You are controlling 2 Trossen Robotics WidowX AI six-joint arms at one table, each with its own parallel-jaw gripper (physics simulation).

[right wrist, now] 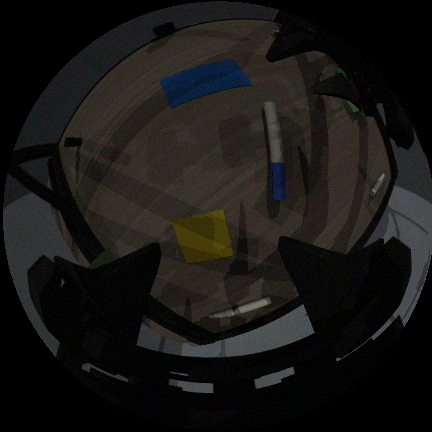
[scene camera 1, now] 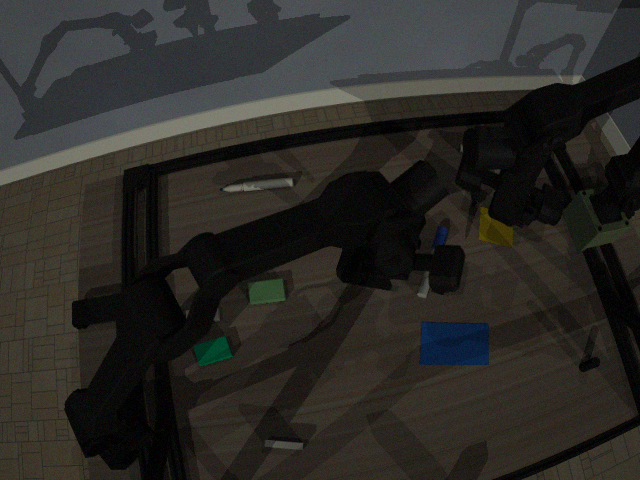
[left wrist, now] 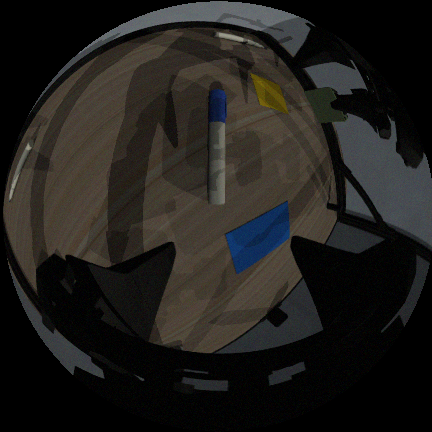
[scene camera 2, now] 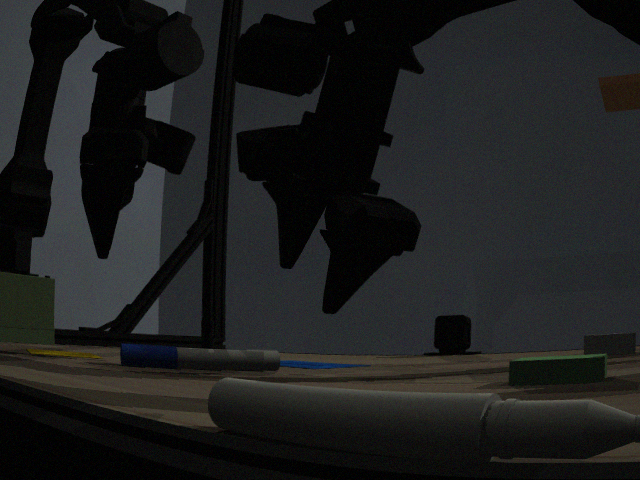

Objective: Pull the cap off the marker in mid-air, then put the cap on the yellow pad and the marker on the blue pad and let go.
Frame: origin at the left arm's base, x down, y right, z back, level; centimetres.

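Seen in the pictures: left gripper, between the fingertips: (right wrist: 294, 76) (scene camera 1: 416, 289) (left wrist: 234, 245) (scene camera 2: 305, 289); right gripper, between the fingertips: (right wrist: 219, 246) (left wrist: 315, 87) (scene camera 2: 103, 255); left arm's base, origin of its link: (scene camera 1: 111, 429); right arm's base, origin of its link: (scene camera 1: 605, 208) (scene camera 2: 11, 275).
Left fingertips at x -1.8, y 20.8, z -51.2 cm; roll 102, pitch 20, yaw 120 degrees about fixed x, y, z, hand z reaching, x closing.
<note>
Pixels of each thing's middle, then the offset from my left fingertips to it.
- table with its blue cap, middle of its body: (scene camera 2: 148, 356) (left wrist: 217, 106) (right wrist: 277, 180) (scene camera 1: 439, 239) dz -13.3, dx +6.3, dy -2.8 cm
- yellow pad, middle of its body: (scene camera 2: 62, 353) (right wrist: 202, 238) (scene camera 1: 496, 226) (left wrist: 270, 92) dz -24.3, dx +7.2, dy +4.8 cm
- blue pad, middle of its body: (scene camera 2: 301, 364) (left wrist: 264, 236) (scene camera 1: 455, 344) (right wrist: 203, 77) dz +0.4, dx +7.2, dy +11.1 cm
- light green block, middle of its body: (scene camera 2: 560, 369) (scene camera 1: 266, 291) (right wrist: 351, 104) dz +14.1, dx +6.5, dy -19.7 cm
- teal block, middle of its body: (scene camera 1: 213, 351) dz +28.3, dx +6.5, dy -19.1 cm
- pale block, middle of its body: (scene camera 2: 609, 344) (scene camera 1: 284, 445) dz +32.0, dx +6.1, dy +0.4 cm
The marker lies on the table with its blue cap (scene camera 1: 439, 236) (scene camera 2: 148, 356) (left wrist: 217, 106) (right wrist: 278, 181) on one end of its white body (scene camera 1: 423, 287) (scene camera 2: 227, 359) (left wrist: 216, 165) (right wrist: 273, 130). The yellow pad (scene camera 1: 495, 228) (scene camera 2: 62, 353) (left wrist: 270, 95) (right wrist: 202, 237) and the blue pad (scene camera 1: 454, 343) (scene camera 2: 325, 364) (left wrist: 260, 237) (right wrist: 205, 82) lie flat, with nothing on them. My left gripper (scene camera 2: 308, 289) (left wrist: 234, 245) is open and empty, above the table. My right gripper (scene camera 2: 103, 255) (right wrist: 219, 246) is open and empty, also above the table. In scene camera 1 the left arm hides part of the marker.
A white pen (scene camera 1: 257, 184) (scene camera 2: 356, 418) (left wrist: 20, 170) lies near the table's far edge; another white pen (left wrist: 239, 39) (right wrist: 245, 307) lies beyond the yellow pad. A light green block (scene camera 1: 266, 291), a teal block (scene camera 1: 212, 350) and a pale block (scene camera 1: 283, 444) lie apart from the pads.
</note>
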